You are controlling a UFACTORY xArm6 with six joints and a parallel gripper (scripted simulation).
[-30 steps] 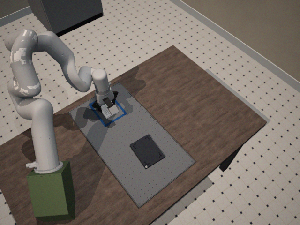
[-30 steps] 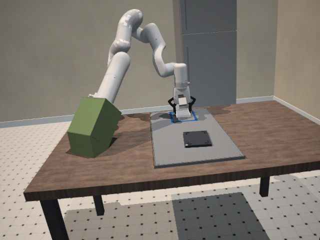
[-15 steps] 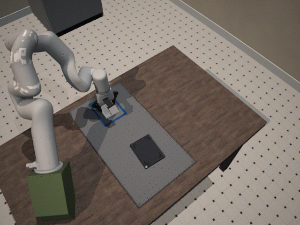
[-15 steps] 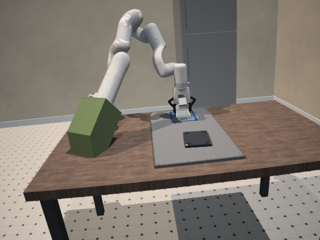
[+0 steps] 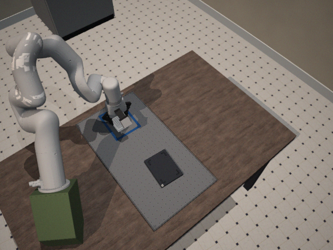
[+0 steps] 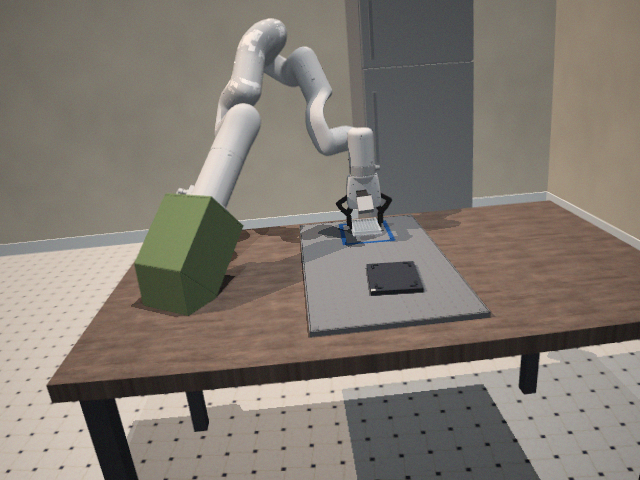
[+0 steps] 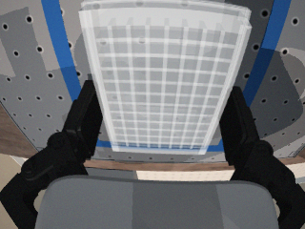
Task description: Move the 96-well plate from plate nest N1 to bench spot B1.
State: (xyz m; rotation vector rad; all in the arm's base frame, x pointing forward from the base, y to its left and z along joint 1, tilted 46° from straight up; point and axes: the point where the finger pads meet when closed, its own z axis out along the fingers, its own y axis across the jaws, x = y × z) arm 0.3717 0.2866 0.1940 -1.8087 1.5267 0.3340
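My gripper is now 1 cm above the 96-well plate. Also, from my hand: plate nest N1: 12 cm ahead, 34 cm to the right, 2 cm below.
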